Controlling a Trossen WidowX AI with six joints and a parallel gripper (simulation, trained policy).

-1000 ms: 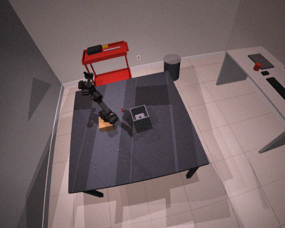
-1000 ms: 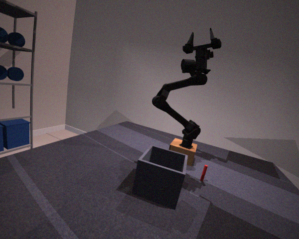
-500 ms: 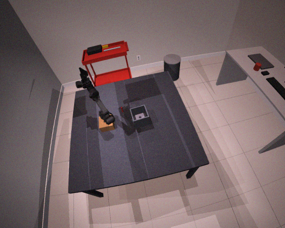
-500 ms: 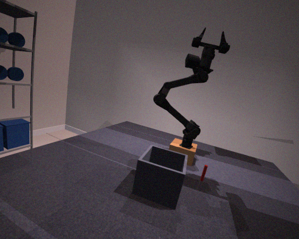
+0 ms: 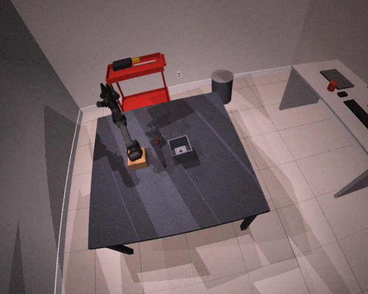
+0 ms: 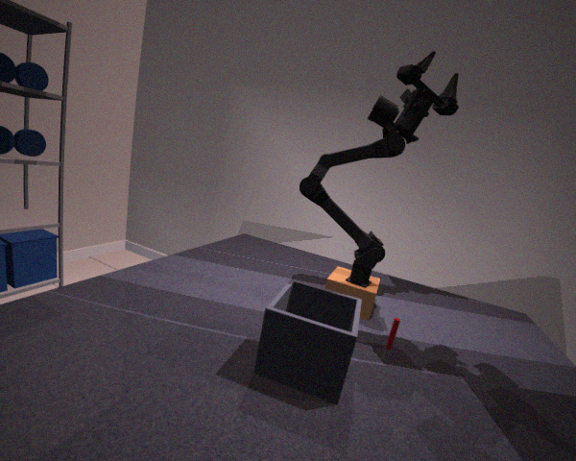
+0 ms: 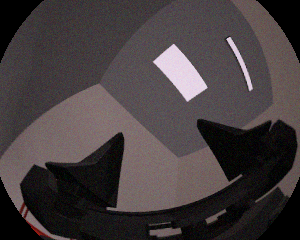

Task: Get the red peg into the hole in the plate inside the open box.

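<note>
Now: the red peg 680 mm below my gripper tip, 180 mm ahead of it and 70 mm to the left of it. Round my gripper tip: plate: 680 mm below, 380 mm ahead, 50 mm to the right.
</note>
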